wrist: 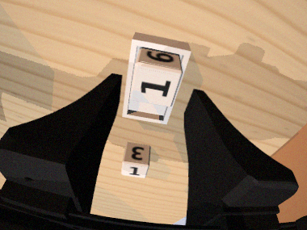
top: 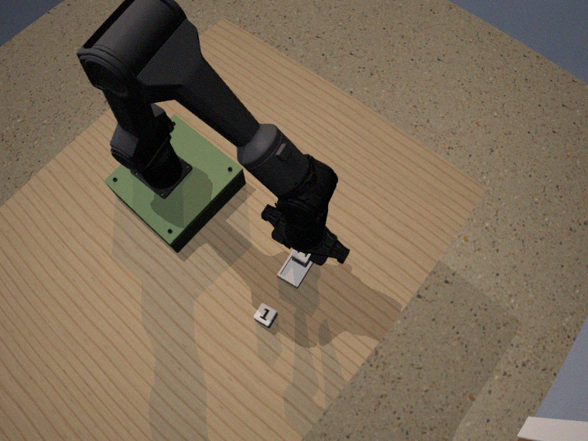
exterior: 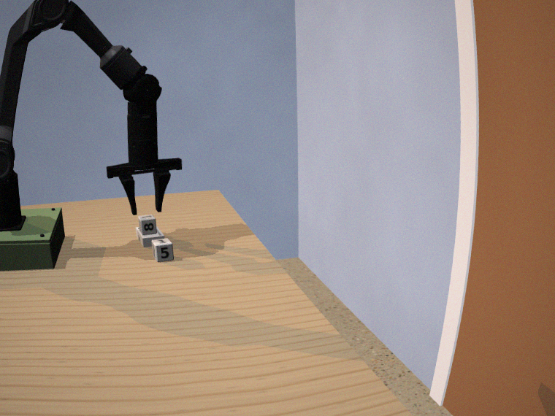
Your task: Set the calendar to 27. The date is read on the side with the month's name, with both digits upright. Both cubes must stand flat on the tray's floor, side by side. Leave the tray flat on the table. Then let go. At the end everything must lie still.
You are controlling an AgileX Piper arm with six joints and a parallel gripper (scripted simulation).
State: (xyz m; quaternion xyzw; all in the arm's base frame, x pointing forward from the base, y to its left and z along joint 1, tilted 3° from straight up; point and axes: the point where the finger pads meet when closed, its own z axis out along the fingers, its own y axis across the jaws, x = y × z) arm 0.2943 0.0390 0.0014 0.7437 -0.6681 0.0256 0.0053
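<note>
My hand is 40 mm above the white tray and 20 mm to the left of it.
</note>
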